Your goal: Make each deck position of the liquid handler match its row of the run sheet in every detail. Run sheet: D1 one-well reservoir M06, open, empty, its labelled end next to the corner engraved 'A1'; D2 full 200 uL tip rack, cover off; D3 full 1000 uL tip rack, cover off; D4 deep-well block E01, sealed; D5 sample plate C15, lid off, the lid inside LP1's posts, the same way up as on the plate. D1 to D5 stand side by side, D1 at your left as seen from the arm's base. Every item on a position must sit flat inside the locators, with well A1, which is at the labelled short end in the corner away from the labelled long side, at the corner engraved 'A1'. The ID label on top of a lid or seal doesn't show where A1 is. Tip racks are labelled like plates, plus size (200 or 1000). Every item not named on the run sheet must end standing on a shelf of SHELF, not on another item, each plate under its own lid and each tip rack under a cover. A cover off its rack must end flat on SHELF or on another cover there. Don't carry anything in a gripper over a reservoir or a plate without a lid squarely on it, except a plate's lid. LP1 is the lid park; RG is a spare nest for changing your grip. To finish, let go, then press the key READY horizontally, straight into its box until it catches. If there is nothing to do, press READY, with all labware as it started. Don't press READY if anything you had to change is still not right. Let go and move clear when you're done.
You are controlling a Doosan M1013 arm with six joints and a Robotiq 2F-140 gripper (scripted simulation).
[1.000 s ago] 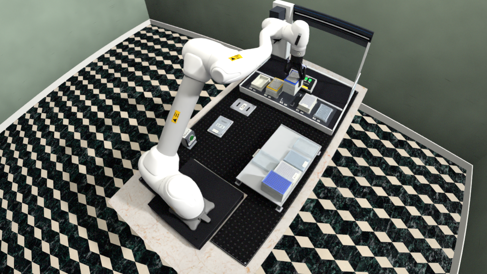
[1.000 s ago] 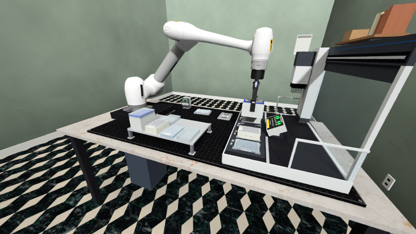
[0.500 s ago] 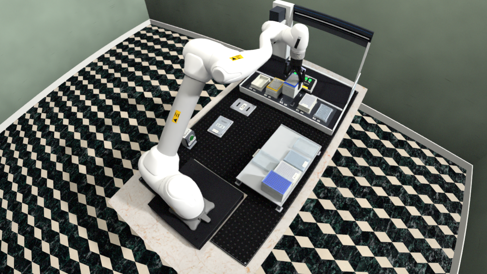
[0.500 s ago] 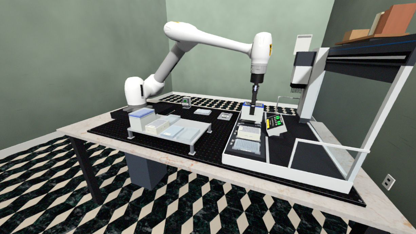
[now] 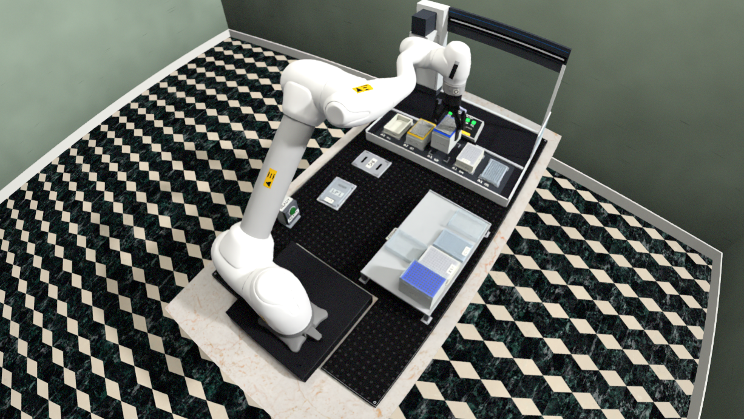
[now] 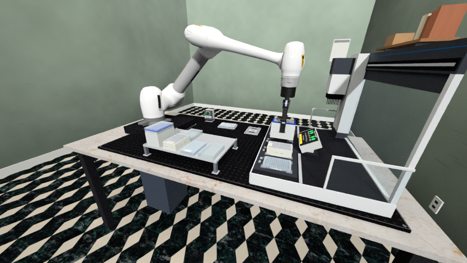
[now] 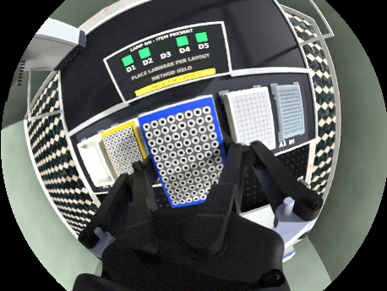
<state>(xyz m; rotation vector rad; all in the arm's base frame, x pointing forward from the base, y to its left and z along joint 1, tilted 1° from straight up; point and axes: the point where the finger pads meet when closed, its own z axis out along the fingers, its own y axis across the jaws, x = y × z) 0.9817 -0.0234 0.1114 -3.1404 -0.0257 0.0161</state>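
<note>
The yellow-rimmed tip rack lies 1 cm behind my hand, 12 cm to the left of it and 7 cm below it. The rest, counted from my hand: white one-well reservoir: 25 cm to the left, 10 cm below; then clear plate: 25 cm to the right, 11 cm below; then blue-rimmed tip rack: 1 cm behind, 1 cm to the right.
</note>
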